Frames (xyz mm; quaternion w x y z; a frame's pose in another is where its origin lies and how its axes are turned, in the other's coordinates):
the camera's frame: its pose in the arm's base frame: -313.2 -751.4 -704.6 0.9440 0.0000 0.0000 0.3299
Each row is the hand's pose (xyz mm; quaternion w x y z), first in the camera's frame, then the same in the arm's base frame.
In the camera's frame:
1: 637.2 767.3 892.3 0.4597 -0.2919 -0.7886 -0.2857
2: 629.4 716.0 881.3 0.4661 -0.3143 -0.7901 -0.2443
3: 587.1 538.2 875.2 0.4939 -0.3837 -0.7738 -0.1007
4: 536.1 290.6 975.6 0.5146 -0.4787 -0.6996 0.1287
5: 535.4 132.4 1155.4 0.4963 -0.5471 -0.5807 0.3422
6: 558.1 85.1 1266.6 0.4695 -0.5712 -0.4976 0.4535
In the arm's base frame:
1: -292.6 245.8 187.7 0.5282 -0.0154 -0.8407 -0.1180
2: -266.8 200.8 176.7 0.5206 -0.0360 -0.8496 -0.0769
3: -189.1 35.3 170.6 0.4995 -0.1069 -0.8570 0.0679
4: -74.8 -190.1 271.0 0.4433 -0.2211 -0.8184 0.2913
5: 23.2 -314.3 450.8 0.3556 -0.3249 -0.7287 0.4868
6: 70.4 -337.2 562.0 0.2936 -0.3751 -0.6582 0.5830

